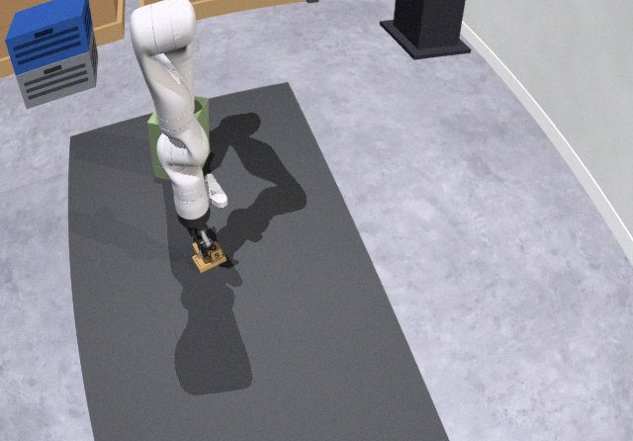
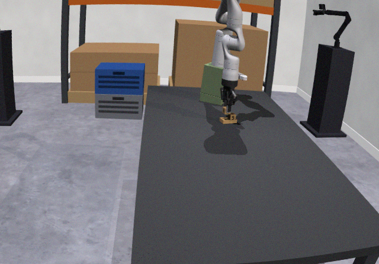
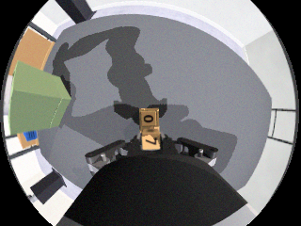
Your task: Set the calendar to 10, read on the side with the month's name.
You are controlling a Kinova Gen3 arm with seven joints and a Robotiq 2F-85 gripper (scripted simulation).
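My gripper is now 10 mm past the wooden calendar tray, 10 mm to the right of it and 60 mm above it.
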